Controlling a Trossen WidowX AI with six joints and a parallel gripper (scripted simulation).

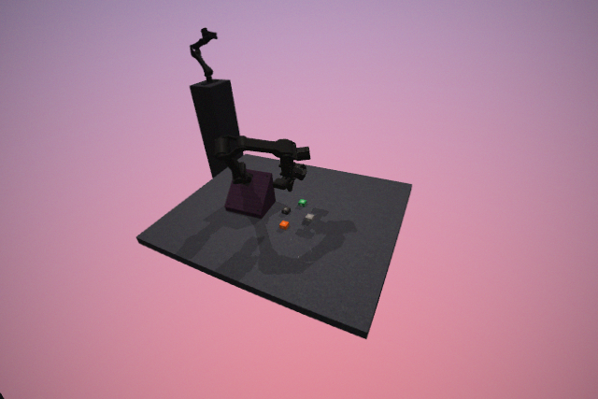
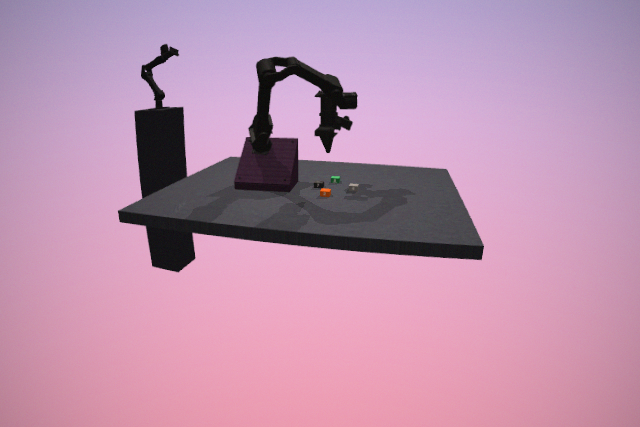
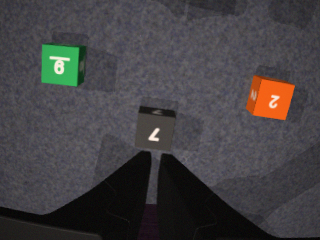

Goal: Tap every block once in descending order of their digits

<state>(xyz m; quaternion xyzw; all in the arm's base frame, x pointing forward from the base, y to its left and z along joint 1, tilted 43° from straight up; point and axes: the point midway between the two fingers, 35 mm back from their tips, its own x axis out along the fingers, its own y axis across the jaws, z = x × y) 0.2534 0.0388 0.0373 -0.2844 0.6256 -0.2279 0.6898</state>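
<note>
Now: the grey block marked 4 12 cm below my gripper tip, 10 cm ahead of it and 1 cm to the right of it. Round my gripper tip: black block: 12 cm below, 3 cm behind; then green block: 12 cm below, 8 cm to the left, 1 cm ahead; then orange block marked 2: 12 cm below, 10 cm to the right, 2 cm ahead.
</note>
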